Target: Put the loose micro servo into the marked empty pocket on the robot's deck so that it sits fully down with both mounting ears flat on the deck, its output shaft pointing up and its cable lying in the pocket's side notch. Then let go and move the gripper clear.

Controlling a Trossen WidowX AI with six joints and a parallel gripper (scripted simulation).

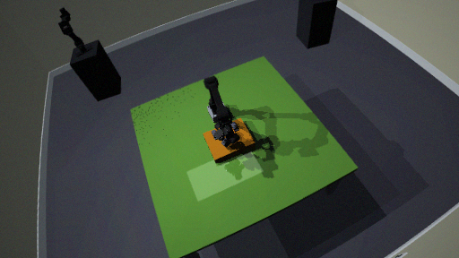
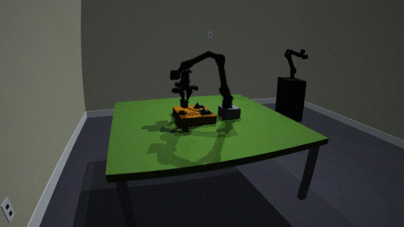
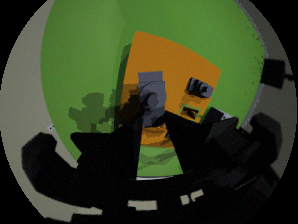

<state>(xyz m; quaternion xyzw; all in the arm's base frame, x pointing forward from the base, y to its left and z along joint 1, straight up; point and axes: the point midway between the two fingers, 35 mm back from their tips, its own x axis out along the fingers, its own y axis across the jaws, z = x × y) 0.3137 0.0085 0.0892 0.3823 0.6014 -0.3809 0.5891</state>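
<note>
Now: gripper tip 10 mm past the orange deck, 10 mm to the right of it and 100 mm above it.
</note>
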